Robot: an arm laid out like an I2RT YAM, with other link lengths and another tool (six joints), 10 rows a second.
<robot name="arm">
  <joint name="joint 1" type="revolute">
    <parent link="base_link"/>
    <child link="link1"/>
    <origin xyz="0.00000 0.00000 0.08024" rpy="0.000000 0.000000 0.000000"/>
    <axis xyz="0 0 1"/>
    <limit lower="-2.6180" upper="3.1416"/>
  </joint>
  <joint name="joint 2" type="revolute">
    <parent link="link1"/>
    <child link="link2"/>
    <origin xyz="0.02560 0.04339 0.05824" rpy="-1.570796 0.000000 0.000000"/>
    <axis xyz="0 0 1"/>
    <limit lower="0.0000" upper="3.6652"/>
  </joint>
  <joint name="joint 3" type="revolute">
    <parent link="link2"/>
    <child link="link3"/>
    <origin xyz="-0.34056 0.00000 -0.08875" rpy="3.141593 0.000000 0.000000"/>
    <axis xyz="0 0 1"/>
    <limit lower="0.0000" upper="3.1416"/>
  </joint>
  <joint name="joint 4" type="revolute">
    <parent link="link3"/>
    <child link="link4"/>
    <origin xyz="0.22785 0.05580 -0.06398" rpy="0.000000 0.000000 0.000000"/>
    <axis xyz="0 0 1"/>
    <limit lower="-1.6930" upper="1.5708"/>
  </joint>
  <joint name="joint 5" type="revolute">
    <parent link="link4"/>
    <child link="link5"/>
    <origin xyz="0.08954 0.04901 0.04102" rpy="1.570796 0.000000 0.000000"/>
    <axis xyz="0 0 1"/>
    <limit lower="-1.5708" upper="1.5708"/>
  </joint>
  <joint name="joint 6" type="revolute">
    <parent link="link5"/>
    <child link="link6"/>
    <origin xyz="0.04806 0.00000 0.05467" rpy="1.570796 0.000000 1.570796"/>
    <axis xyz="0 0 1"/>
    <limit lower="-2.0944" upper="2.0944"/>
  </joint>
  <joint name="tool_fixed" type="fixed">
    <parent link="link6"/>
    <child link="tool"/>
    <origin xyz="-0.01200 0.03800 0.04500" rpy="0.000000 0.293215 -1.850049"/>
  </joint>
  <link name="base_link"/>
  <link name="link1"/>
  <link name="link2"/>
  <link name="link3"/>
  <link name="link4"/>
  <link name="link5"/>
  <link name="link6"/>
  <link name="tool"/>
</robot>
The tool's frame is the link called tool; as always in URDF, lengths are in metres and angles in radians.
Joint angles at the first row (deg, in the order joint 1, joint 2, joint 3, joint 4, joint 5, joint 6):
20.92, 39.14, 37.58, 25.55, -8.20, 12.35
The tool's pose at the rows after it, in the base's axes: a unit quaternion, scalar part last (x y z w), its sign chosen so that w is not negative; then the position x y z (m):
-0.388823 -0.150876 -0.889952 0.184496 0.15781 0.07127 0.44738
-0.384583 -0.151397 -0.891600 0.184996 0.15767 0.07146 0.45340
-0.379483 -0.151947 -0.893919 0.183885 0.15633 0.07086 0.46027
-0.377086 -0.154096 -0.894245 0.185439 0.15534 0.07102 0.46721
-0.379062 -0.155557 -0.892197 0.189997 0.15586 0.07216 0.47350
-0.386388 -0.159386 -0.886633 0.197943 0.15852 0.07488 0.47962
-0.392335 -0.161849 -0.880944 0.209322 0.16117 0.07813 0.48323
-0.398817 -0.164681 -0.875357 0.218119 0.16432 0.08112 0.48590
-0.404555 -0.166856 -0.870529 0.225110 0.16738 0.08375 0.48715
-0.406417 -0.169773 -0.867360 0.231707 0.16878 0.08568 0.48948
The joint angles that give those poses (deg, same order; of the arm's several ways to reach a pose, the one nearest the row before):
20.91, 40.01, 39.30, 25.06, -8.22, 11.83
20.94, 40.29, 40.40, 24.75, -8.35, 11.78
20.92, 40.34, 41.67, 24.12, -8.40, 11.58
20.92, 40.58, 43.24, 23.01, -8.74, 11.54
20.92, 41.19, 44.99, 21.59, -9.19, 11.86
20.92, 42.38, 47.22, 19.54, -10.03, 12.35
20.92, 43.47, 48.65, 18.43, -11.05, 13.23
20.92, 44.55, 49.94, 17.36, -11.91, 13.85
20.95, 45.47, 50.80, 16.65, -12.56, 14.33
20.92, 46.11, 51.63, 16.16, -13.35, 14.71

